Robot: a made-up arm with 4 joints. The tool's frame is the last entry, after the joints.
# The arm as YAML. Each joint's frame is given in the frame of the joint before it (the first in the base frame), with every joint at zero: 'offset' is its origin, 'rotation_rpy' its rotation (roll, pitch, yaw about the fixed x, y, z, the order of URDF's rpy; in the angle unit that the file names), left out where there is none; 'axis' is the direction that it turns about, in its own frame. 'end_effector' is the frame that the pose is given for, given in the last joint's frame.
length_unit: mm
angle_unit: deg
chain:
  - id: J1
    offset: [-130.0, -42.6, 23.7]
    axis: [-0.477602, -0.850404, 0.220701]
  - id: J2
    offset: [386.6, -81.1, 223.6]
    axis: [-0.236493, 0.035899, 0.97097]
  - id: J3
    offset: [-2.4, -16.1, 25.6]
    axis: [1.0, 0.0, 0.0]
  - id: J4
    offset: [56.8, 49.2, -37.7]
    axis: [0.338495, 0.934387, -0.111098]
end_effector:
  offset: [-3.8, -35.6, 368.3]
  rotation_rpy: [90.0, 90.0, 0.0]
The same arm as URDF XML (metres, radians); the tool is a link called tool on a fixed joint. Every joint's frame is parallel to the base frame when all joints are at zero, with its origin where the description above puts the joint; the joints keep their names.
<robot name="arm">
  <joint name="tool_fixed" type="fixed">
    <parent link="link4"/>
    <child link="tool"/>
    <origin xyz="-0.0038 -0.0356 0.3683" rpy="1.5708 1.5708 0"/>
  </joint>
  <joint name="J4" type="continuous">
    <parent link="link3"/>
    <child link="link4"/>
    <origin xyz="0.0568 0.0492 -0.0377"/>
    <axis xyz="0.338495 0.934387 -0.111098"/>
  </joint>
  <joint name="J3" type="continuous">
    <parent link="link2"/>
    <child link="link3"/>
    <origin xyz="-0.0024 -0.0161 0.0256"/>
    <axis xyz="1 0 0"/>
  </joint>
  <joint name="J2" type="continuous">
    <parent link="link1"/>
    <child link="link2"/>
    <origin xyz="0.3866 -0.0811 0.2236"/>
    <axis xyz="-0.236493 0.035899 0.97097"/>
  </joint>
  <joint name="J1" type="continuous">
    <parent link="base"/>
    <child link="link1"/>
    <origin xyz="-0.13 -0.0426 0.0237"/>
    <axis xyz="-0.477602 -0.850404 0.220701"/>
  </joint>
  <link name="base"/>
  <link name="link1"/>
  <link name="link2"/>
  <link name="link3"/>
  <link name="link4"/>
  <link name="tool"/>
</robot>

